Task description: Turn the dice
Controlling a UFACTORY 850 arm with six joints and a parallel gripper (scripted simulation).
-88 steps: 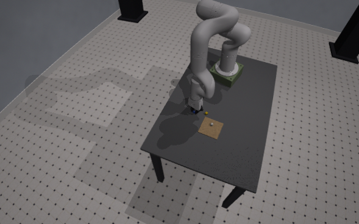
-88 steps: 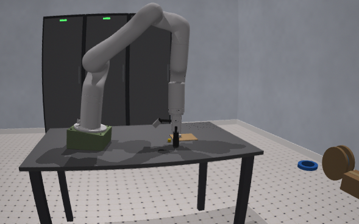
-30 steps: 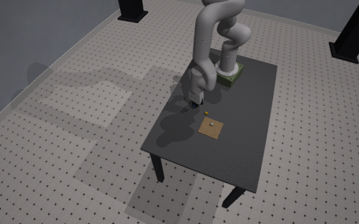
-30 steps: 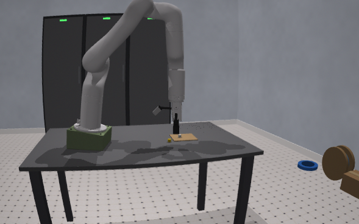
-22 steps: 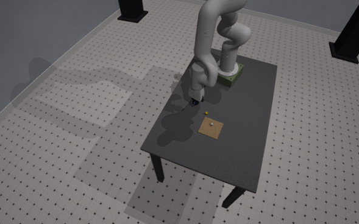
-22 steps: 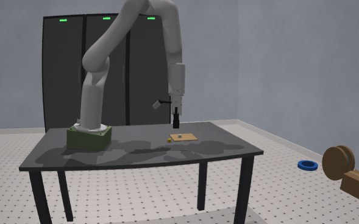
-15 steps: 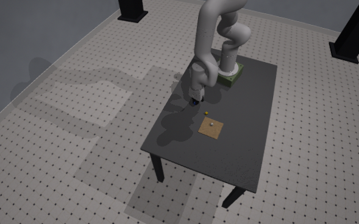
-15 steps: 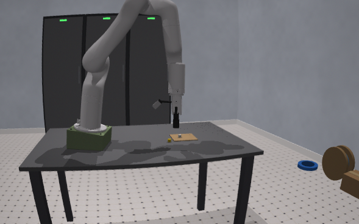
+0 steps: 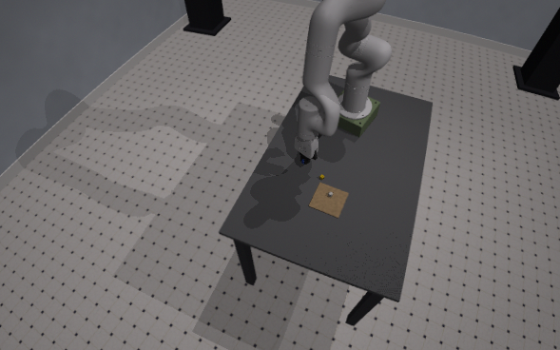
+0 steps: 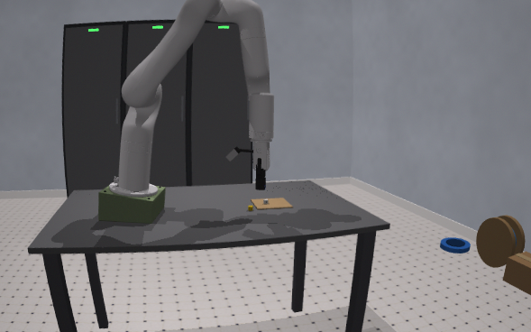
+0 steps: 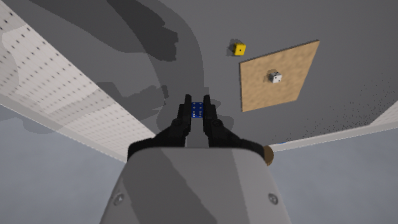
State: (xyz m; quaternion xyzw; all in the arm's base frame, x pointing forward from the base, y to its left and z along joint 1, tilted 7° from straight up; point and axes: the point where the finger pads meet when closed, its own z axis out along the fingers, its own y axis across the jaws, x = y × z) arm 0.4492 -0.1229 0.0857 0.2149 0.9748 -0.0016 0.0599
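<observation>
Right now the yellow die is 11 cm below my hand, 9 cm to the left of it and 1 cm behind it. From my hand the other things lie so: blue die: 1 cm below, 1 cm ahead; then white die: 15 cm to the left, 11 cm below, 7 cm ahead; then tan mat: 15 cm to the left, 12 cm below, 9 cm ahead.
</observation>
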